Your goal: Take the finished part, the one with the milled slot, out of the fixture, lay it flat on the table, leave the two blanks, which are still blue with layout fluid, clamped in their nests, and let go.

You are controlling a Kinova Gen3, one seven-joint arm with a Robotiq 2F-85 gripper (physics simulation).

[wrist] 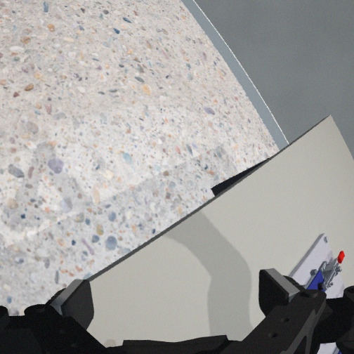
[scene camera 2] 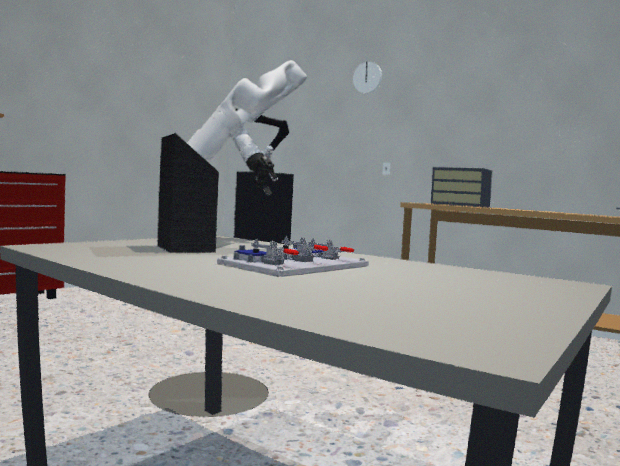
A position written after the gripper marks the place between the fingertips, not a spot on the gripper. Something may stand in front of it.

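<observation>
The gripper [scene camera 2: 273, 187] is visible, and the wrist view shows it too [wrist: 174, 294].
</observation>
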